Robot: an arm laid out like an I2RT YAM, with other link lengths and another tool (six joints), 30 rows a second.
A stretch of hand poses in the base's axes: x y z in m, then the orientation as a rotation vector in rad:
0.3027, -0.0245, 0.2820, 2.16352, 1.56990, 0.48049
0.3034, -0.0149, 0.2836, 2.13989, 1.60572, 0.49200
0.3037, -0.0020, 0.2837, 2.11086, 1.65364, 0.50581
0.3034, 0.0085, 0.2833, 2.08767, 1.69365, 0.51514
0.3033, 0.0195, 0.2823, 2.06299, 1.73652, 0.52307
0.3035, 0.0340, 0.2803, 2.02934, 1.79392, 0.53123
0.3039, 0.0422, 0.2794, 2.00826, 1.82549, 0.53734
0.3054, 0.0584, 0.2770, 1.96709, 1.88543, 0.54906
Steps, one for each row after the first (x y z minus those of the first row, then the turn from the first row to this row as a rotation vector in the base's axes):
0.0007, 0.0096, 0.0016, -0.00048, -0.00184, 0.03204
0.0010, 0.0225, 0.0017, 0.00056, -0.00170, 0.07390
0.0007, 0.0330, 0.0013, 0.00160, 0.00044, 0.10813
0.0006, 0.0440, 0.0003, 0.00234, 0.00421, 0.14437
0.0008, 0.0585, -0.0017, 0.00262, 0.01080, 0.19261
0.0012, 0.0667, -0.0026, 0.00246, 0.01277, 0.22024
0.0027, 0.0829, -0.0050, 0.00252, 0.01665, 0.27311

